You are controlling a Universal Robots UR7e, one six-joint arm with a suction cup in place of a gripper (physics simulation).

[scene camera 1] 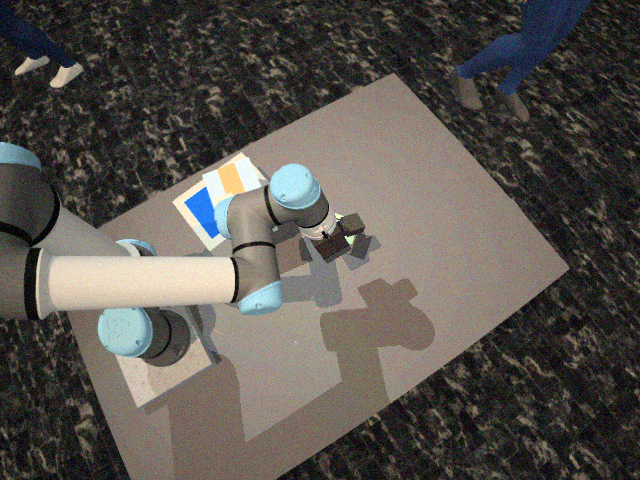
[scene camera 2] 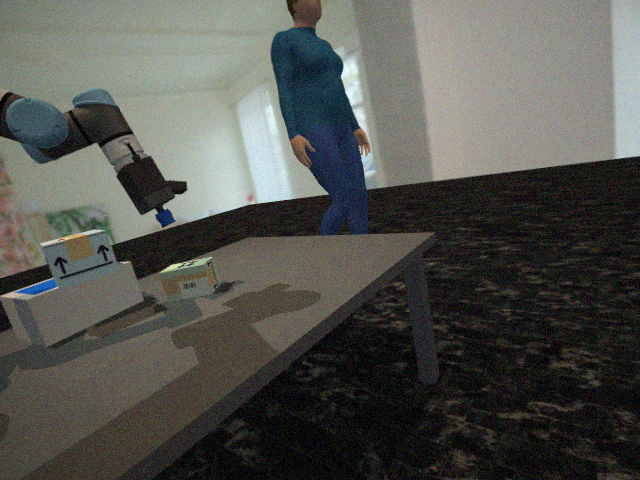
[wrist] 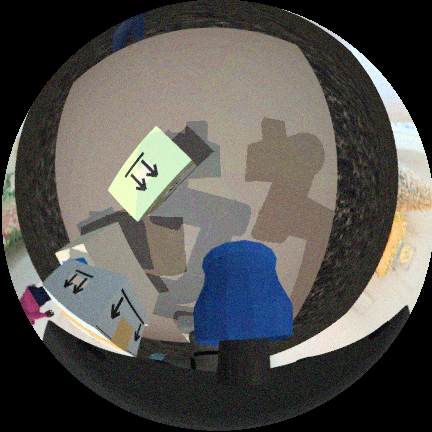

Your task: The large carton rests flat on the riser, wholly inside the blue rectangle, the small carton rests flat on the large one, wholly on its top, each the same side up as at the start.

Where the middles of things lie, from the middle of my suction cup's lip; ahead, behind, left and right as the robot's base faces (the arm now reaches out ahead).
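Labels:
White riser (scene camera 2: pixel 44 315): 22 cm behind my suction cup, 28 cm to the left of it, 16 cm below it. Large carton (scene camera 1: pixel 239 177): my suction cup 18 cm past it, 23 cm to the right of it, 5 cm above it.

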